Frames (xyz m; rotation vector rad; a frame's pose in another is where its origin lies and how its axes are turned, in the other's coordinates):
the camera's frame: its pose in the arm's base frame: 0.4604 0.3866 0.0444 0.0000 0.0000 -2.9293
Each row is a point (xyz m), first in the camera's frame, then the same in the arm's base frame.
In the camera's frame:
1: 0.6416 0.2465 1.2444
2: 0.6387 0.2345 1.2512
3: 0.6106 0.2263 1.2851
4: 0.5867 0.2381 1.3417
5: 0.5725 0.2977 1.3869
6: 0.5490 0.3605 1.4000
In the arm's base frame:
1: -0.1149 0.0104 1.2888
2: -0.1146 0.0228 1.2956
3: -0.0888 0.0367 1.3295
4: -0.0630 0.0302 1.3861
5: -0.0365 -0.0250 1.4313
6: -0.0003 -0.0815 1.4444

